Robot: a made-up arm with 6 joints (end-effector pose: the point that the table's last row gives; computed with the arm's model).
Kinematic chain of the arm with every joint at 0, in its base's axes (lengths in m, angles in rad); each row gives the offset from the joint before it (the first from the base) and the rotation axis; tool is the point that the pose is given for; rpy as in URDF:
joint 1: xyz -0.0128 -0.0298 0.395 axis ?
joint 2: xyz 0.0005 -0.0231 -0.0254 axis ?
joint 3: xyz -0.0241 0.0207 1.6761 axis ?
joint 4: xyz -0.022 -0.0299 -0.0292 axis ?
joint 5: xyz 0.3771 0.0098 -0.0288 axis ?
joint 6: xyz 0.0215 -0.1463 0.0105 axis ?
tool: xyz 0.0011 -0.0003 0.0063 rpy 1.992 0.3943 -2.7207
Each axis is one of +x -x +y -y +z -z.
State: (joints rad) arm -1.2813 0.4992 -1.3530 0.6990 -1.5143 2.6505
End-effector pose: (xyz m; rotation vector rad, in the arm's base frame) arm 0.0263 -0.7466 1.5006 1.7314 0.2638 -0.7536
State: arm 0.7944 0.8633 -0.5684 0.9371 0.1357 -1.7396
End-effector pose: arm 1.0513 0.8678 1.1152 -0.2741 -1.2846 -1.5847
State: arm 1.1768 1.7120 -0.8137 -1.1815 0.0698 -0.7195
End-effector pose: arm 0.5401 1.1061 0.0740 -1.6228 -2.0160 -1.1159
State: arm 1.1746 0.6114 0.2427 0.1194 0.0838 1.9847
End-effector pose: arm 0.6338 1.0903 1.5900 1.9845 -1.6794 1.4958
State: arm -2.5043 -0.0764 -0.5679 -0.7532 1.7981 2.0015
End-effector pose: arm -0.1585 0.0138 1.7675 -2.8443 0.0988 0.8971
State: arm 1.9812 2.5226 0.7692 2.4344 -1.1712 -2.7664
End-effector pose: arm -0.4587 0.8900 -1.3611 1.5836 -1.5008 -0.4523
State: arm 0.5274 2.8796 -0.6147 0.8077 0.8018 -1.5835
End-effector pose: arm 0.1351 -0.0999 -1.1833 -1.9378 -0.4811 -0.8176
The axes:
joint 1: +z
joint 2: +y
joint 3: -y
joint 4: -x
joint 5: -y
joint 6: -x

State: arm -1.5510 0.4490 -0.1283 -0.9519 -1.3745 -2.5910
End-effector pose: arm -0.0671 -0.9489 1.5471 0.8763 -2.0524 0.2882
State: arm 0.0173 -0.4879 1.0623 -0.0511 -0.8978 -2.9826
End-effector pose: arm -0.7287 -0.2093 2.2096 -0.6553 -1.6857 2.3705
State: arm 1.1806 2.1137 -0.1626 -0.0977 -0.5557 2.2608
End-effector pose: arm 0.5702 0.9680 -0.7135 0.7420 0.6935 0.8252
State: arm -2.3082 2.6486 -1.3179 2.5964 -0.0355 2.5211
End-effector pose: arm -0.3079 -0.4567 -0.8588 -1.0853 2.1226 -0.7950
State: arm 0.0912 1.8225 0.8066 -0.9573 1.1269 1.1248
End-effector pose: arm 1.6882 0.0198 -0.3968 0.2731 2.9578 0.8976
